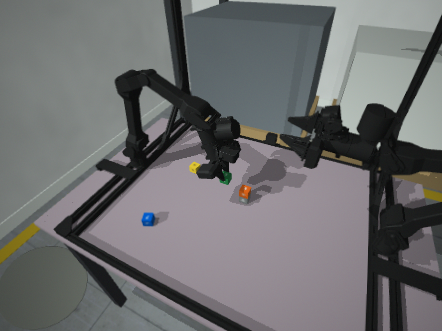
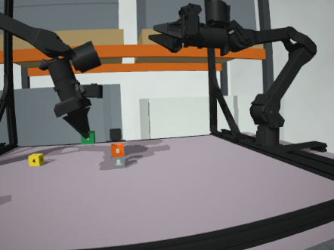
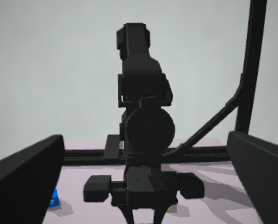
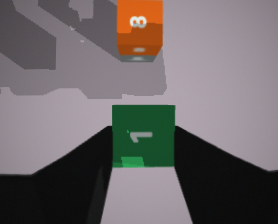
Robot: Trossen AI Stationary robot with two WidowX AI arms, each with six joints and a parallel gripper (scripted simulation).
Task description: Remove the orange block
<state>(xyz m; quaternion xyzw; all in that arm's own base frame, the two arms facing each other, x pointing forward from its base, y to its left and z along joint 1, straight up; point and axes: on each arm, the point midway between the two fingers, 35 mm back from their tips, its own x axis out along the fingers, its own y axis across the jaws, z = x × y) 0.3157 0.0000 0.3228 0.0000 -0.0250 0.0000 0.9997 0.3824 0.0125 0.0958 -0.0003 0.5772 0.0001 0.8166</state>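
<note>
My left gripper is now 300 mm above the orange block showing 8, 130 mm to the left of it and 10 mm past it. From my left hand the other things lie so: yellow block (370 mm to the right, 330 mm below, 70 mm behind); then grey block showing 6 (330 mm below, 130 mm to the right, 10 mm behind); then green block showing 1 (260 mm below, 210 mm to the right, 10 mm behind).
My right gripper is now 3 cm above the green block showing 1 and 1 cm to the right of it. Round my right hand: yellow block: 15 cm to the right, 10 cm below, 6 cm behind; then grey block showing 6: 10 cm below, 9 cm to the left; then orange block showing 8: 9 cm to the left, 7 cm below.
</note>
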